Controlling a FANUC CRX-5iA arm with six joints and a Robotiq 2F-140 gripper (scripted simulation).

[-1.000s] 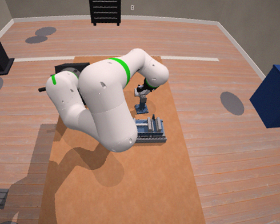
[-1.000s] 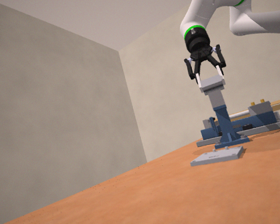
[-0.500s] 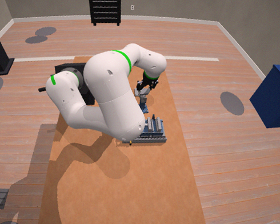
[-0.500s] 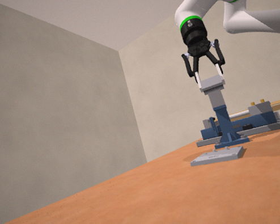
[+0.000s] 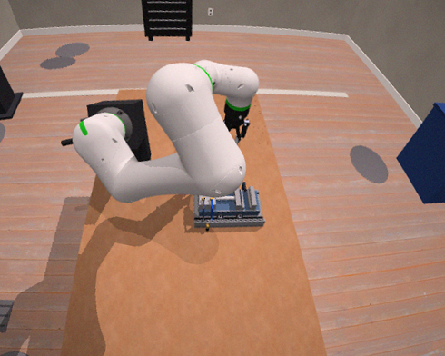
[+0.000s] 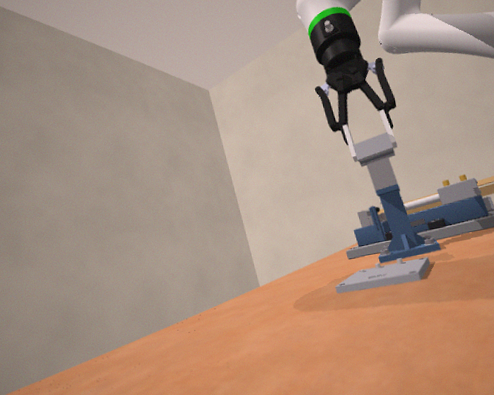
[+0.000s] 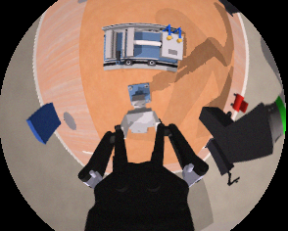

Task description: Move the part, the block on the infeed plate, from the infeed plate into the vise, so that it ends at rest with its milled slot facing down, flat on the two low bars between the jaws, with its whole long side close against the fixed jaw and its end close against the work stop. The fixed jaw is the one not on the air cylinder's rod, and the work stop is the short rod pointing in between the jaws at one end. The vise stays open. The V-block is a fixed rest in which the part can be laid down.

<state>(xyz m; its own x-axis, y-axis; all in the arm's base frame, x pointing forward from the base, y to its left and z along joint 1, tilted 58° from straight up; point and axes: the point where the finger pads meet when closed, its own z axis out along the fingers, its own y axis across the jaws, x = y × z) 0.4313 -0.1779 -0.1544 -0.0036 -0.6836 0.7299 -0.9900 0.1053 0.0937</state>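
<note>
The part lies 3 cm below my hand and 1 cm to the left of it. From my hand the other things lie so: air cylinder: 19 cm to the right, 13 cm below, 12 cm behind; then vise base: 20 cm to the right, 17 cm below, 3 cm behind.
</note>
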